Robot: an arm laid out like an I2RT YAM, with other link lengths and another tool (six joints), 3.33 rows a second.
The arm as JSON. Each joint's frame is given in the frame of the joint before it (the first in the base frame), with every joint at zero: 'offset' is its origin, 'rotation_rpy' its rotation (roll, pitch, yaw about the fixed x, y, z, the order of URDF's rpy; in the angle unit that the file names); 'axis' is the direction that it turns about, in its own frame. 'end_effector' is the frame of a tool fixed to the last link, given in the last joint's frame.
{
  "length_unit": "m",
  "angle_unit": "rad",
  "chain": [
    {
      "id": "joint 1",
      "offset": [
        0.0,
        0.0,
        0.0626
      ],
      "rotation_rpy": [
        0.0,
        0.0,
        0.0
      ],
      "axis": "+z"
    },
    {
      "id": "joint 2",
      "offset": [
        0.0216,
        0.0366,
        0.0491
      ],
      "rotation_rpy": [
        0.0,
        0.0,
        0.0
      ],
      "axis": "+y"
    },
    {
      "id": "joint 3",
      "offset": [
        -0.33,
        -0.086,
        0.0
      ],
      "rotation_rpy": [
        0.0,
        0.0,
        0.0
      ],
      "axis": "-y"
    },
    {
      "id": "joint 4",
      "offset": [
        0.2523,
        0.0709,
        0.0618
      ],
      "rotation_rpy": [
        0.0,
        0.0,
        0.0
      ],
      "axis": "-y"
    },
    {
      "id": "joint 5",
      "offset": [
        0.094,
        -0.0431,
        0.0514
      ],
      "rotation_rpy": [
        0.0,
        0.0,
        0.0
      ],
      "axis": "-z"
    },
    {
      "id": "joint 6",
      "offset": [
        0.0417,
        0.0,
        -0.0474
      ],
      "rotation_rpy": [
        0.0,
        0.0,
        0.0
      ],
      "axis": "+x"
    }
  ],
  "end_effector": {
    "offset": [
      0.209,
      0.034,
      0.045
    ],
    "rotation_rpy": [
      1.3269,
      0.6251,
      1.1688
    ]
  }
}
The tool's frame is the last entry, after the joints.
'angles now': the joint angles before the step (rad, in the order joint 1, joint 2, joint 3, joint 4, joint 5, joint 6). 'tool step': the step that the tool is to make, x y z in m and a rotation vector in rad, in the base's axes. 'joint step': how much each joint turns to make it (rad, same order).
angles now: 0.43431, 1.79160, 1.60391, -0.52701, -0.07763, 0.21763
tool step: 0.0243, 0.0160, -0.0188, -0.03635, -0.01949, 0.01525
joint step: 0.01327, 0.08967, 0.05179, 0.03788, 0.02550, -0.03248
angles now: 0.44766, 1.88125, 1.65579, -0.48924, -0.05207, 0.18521
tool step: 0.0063, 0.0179, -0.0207, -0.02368, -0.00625, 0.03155
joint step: 0.02016, 0.04950, -0.00016, 0.04356, 0.00720, -0.02561
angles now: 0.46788, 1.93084, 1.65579, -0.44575, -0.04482, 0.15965
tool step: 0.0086, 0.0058, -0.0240, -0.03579, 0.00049, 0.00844
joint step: 0.00736, 0.04691, 0.00008, 0.02930, 0.02030, -0.02434
